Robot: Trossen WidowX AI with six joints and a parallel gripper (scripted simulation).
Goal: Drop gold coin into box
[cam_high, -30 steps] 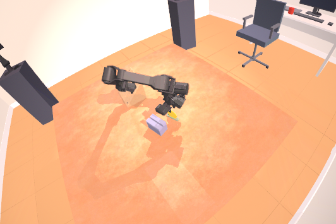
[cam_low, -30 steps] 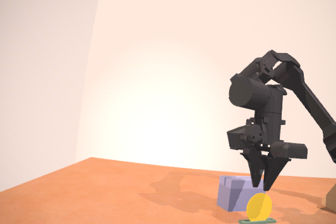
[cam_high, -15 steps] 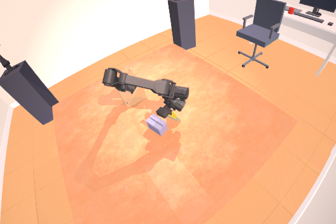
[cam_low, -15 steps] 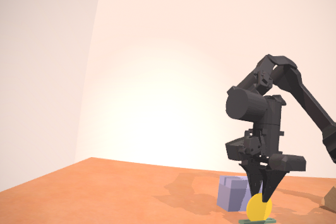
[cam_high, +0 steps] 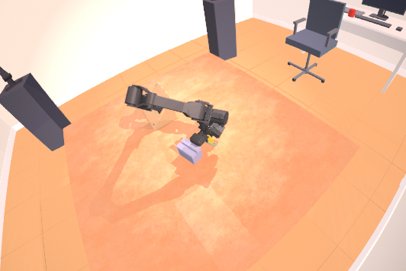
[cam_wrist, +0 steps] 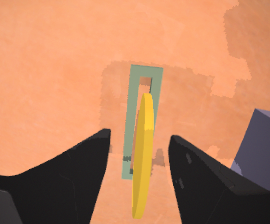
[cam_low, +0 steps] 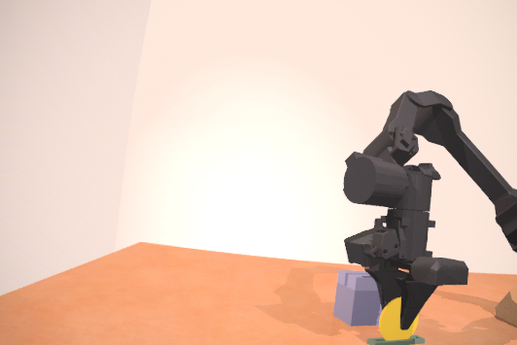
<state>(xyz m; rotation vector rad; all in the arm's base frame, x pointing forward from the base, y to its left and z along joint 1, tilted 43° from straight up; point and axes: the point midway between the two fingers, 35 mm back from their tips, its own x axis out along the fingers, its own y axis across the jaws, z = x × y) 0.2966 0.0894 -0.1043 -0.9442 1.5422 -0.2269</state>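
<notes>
Now: the gold coin 10 mm above my gripper tip.
</notes>
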